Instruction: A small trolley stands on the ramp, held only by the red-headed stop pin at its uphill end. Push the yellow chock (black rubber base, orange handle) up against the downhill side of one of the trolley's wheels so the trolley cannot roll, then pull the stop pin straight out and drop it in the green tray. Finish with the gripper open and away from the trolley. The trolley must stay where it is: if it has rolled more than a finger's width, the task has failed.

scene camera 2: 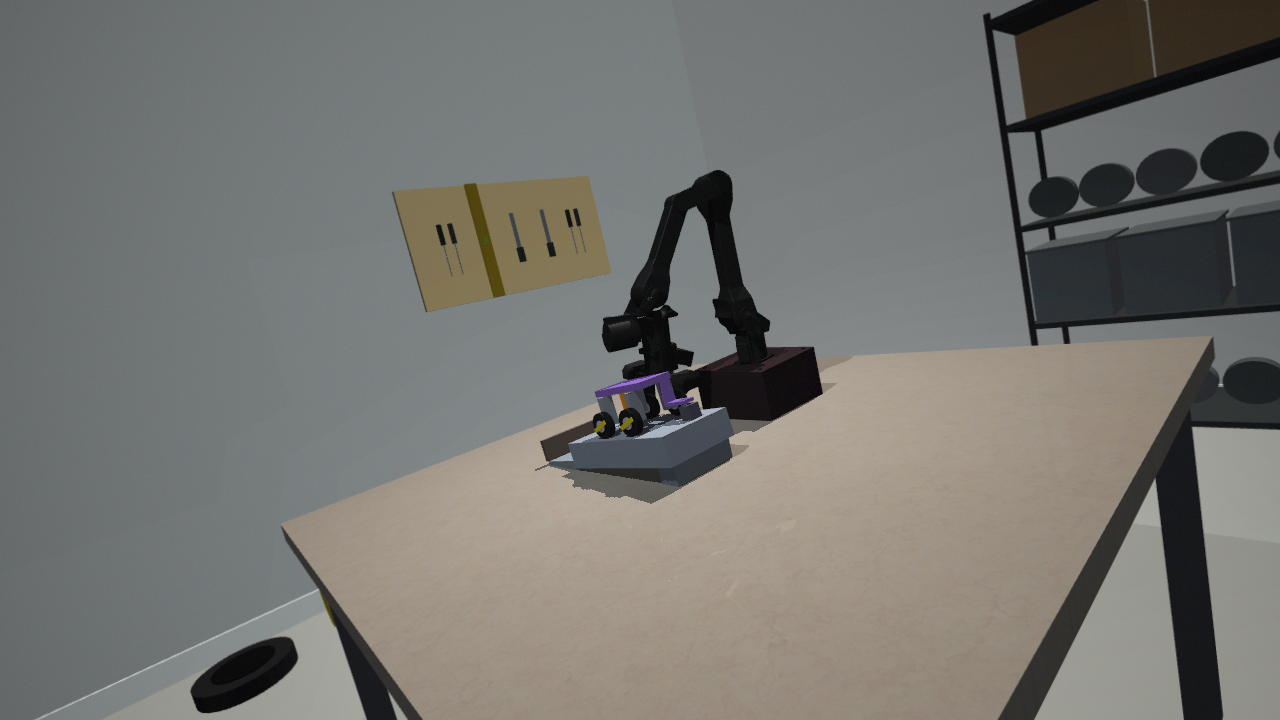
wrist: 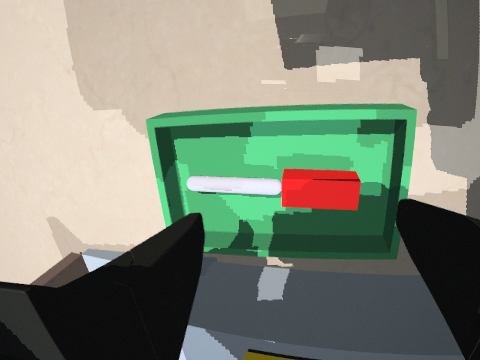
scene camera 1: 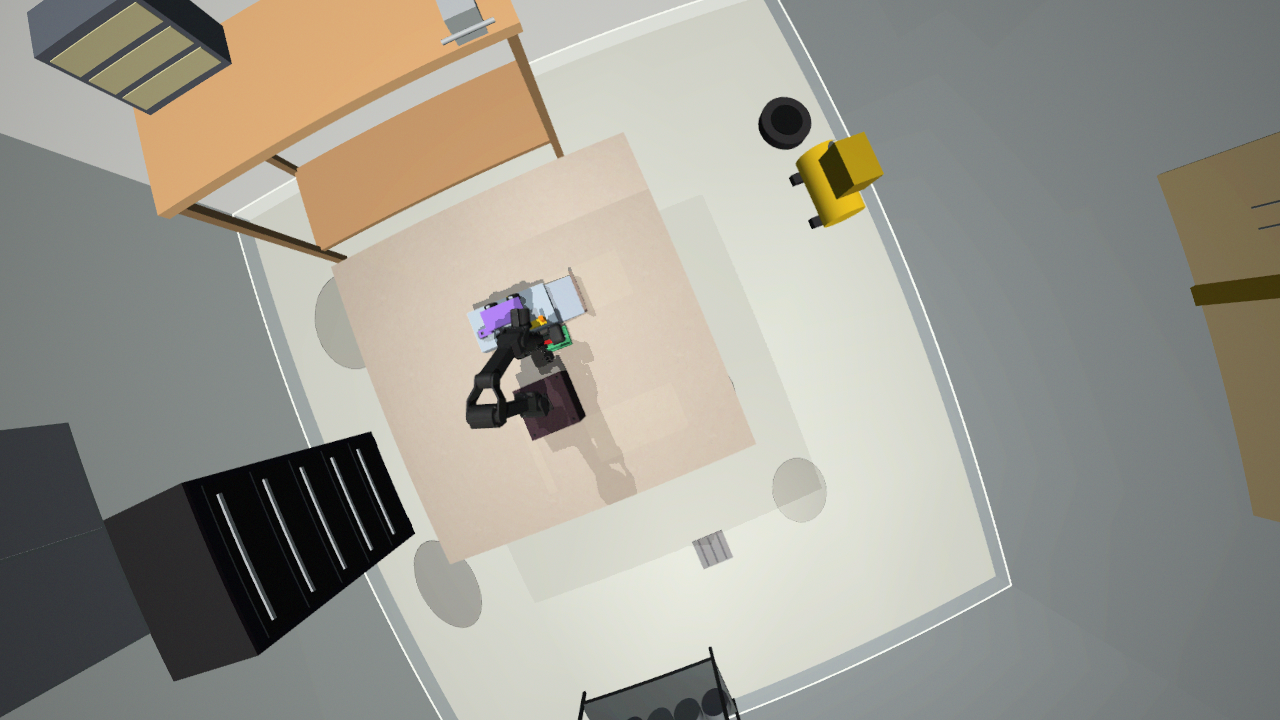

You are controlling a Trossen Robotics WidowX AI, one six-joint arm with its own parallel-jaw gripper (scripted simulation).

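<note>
A purple trolley (scene camera 1: 495,316) is there for me to see, though in the wrist view the trolley is out of frame. I see a grey ramp (scene camera 1: 535,298), and I find the ramp (wrist: 235,304) again. There is a red-headed stop pin (wrist: 302,188); scene camera 2 does not show the pin, hidden by the grey ramp. A green tray (wrist: 246,148) is visible to me, and so is a low brown bar (wrist: 72,267). As for my gripper (scene camera 1: 548,341), I see it in the wrist picture too, my gripper (wrist: 302,218).
</note>
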